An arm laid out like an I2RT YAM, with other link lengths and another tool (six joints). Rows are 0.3 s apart.
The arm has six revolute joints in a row. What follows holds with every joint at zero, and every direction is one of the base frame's.
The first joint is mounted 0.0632 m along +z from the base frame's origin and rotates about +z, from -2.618 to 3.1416 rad.
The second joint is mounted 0.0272 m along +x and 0.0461 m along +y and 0.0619 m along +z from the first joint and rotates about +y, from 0 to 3.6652 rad.
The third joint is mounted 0.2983 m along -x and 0.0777 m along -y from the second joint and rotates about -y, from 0 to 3.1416 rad.
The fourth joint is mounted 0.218 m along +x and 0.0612 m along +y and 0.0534 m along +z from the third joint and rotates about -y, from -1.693 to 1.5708 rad.
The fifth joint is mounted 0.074 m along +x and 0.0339 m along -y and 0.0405 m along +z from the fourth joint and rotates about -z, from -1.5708 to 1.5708 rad.
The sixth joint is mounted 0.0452 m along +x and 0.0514 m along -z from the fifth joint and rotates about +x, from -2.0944 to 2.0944 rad.
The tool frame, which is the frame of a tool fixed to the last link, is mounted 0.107 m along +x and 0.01 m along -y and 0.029 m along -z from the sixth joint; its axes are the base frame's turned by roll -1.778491, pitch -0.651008 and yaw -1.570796 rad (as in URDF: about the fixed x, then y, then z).
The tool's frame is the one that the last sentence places.
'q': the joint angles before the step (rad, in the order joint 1, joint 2, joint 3, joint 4, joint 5, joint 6). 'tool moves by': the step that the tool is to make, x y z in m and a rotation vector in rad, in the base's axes. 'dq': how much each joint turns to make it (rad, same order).
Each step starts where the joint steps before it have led.
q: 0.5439, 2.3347, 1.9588, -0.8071, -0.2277, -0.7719
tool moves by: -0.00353, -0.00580, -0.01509, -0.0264, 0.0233, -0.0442
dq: 0.0007, 0.0109, -0.0383, 0.0238, 0.0263, 0.0388
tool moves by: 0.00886, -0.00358, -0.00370, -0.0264, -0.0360, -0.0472
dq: 0.0010, 0.0097, -0.0028, 0.0348, 0.0560, 0.0303
